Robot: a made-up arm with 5 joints.
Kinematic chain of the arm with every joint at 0, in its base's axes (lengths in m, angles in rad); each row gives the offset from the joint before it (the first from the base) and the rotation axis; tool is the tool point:
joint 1: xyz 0 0 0.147 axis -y
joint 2: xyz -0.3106 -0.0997 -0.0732 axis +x
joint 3: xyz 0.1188 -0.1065 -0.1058 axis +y
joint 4: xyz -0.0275 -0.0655 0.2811 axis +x
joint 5: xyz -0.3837 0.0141 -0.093 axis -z
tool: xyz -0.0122 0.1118 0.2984
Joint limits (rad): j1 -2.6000..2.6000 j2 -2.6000..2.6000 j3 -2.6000..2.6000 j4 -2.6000..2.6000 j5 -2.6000..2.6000
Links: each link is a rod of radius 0.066 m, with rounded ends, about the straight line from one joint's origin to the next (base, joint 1, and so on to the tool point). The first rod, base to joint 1, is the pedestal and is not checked.
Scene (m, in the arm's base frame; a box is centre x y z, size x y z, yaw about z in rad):
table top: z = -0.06
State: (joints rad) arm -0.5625 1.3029 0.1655 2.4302 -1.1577
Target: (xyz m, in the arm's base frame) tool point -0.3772 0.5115 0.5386
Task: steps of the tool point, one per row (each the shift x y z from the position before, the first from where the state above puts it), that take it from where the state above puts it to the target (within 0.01 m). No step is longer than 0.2 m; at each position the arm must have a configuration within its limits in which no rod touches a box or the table.
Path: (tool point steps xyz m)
1: -0.0671 0.0713 -0.0404
2: -0.0516 0.0830 -0.0145
3: -0.0349 0.0988 0.0138
4: -0.0107 0.1162 0.0405
5: 0.0245 0.1284 0.0626
6: 0.0693 0.1279 0.0768
7: 0.1176 0.1095 0.0807
8: 0.1595 0.0729 0.0717
9: 0.1854 0.0232 0.0503

